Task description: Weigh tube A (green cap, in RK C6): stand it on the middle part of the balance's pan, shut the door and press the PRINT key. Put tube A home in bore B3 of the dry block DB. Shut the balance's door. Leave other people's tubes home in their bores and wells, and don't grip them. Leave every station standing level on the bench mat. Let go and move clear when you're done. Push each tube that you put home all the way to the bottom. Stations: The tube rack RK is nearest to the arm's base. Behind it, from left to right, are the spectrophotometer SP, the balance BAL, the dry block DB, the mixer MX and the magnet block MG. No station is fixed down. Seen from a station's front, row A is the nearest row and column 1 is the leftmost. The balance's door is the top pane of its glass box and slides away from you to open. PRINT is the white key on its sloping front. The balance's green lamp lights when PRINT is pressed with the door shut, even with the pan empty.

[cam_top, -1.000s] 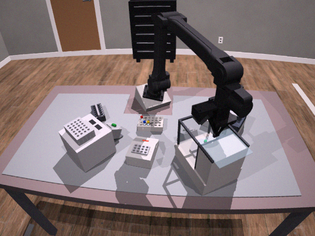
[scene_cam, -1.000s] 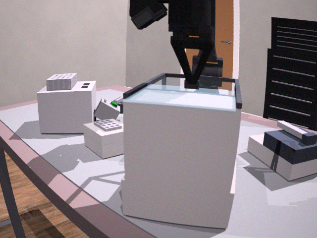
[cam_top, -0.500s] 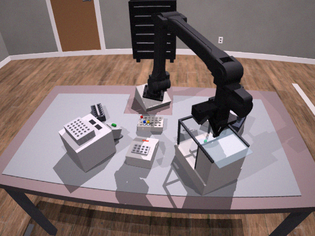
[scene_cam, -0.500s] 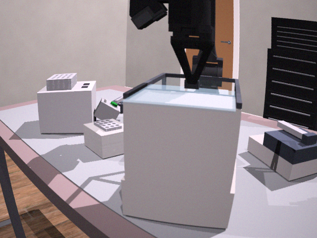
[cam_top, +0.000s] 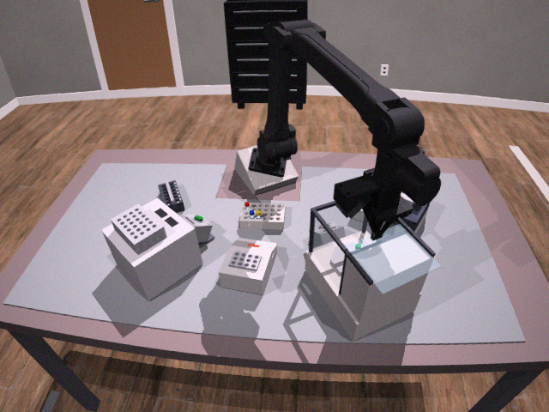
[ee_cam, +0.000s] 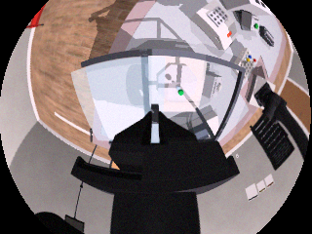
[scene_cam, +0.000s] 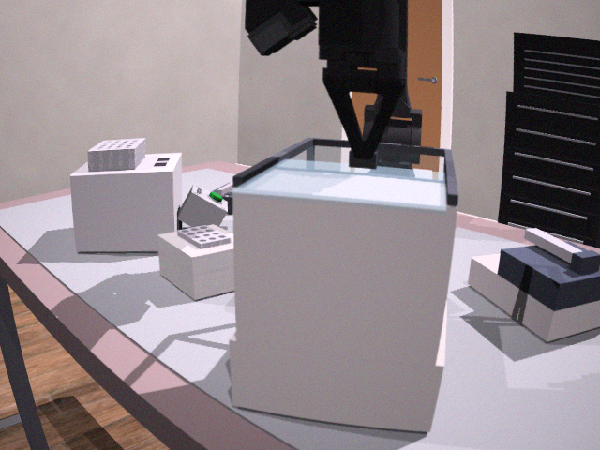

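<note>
Now: hand 20 mm to the right of the glass door pane, 20 mm short of it and 10 mm above it. The rest, counted from my hand: dry block: 300 mm to the right, 190 mm below, 50 mm behind; then spectrophotometer: 310 mm behind, 160 mm below, 90 mm to the left; then tube rack RK: 300 mm to the right, 250 mm behind, 210 mm below.
</note>
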